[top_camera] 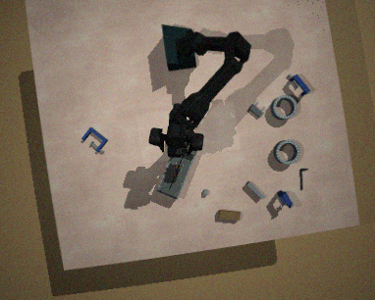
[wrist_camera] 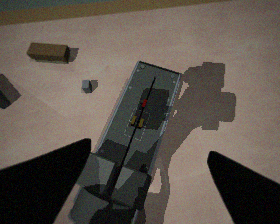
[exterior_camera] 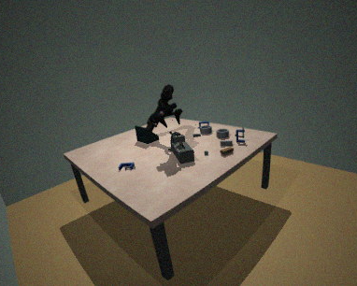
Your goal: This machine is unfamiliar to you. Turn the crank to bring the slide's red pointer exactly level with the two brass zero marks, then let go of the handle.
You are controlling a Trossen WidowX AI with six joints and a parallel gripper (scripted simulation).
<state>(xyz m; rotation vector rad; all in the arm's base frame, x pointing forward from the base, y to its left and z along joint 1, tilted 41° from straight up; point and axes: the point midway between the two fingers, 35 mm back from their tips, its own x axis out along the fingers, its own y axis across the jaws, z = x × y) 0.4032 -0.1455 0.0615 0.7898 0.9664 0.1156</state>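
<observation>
Now: the dark handle 12 cm behind my gripper tip, 7 cm to the left of it and 9 cm below it. From my gripper tip the other things lie so: small grey cube: 18 cm ahead, 10 cm to the left, 18 cm below; then red pointer: 9 cm ahead, 2 cm to the right, 11 cm below; then brown block: 29 cm ahead, 19 cm to the left, 18 cm below.
</observation>
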